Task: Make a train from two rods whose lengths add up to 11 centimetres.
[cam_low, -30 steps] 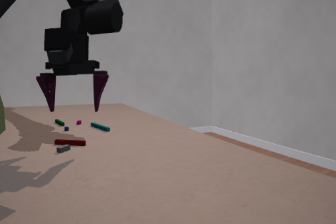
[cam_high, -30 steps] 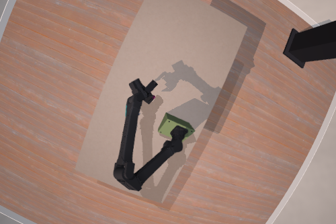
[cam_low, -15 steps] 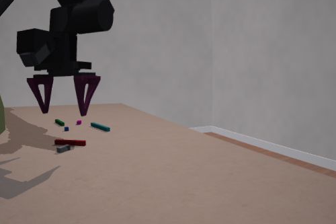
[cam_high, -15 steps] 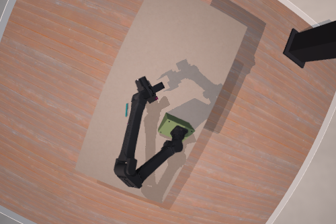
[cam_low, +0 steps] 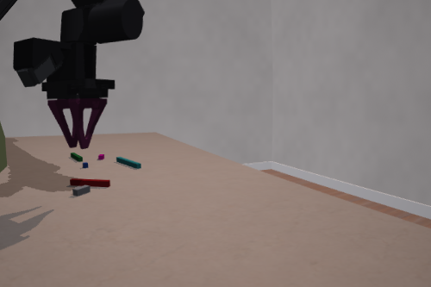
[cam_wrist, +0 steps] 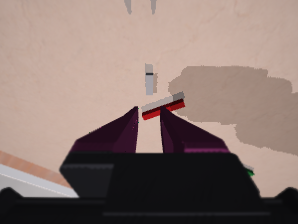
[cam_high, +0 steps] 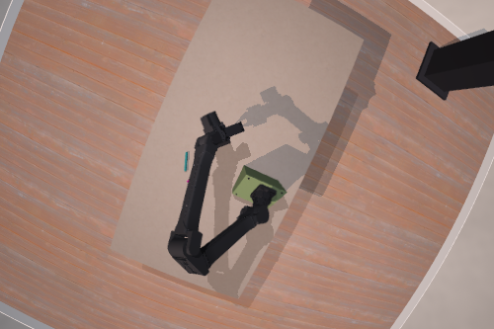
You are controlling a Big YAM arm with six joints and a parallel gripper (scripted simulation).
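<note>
The grey rod is 70 mm below my hand. Round my hand: red rod: 70 mm below, 50 mm to the left, 10 mm ahead; then blue rod: 210 mm to the left, 70 mm below, 10 mm ahead; then turquoise rod: 220 mm to the left, 100 mm ahead, 70 mm below.
</note>
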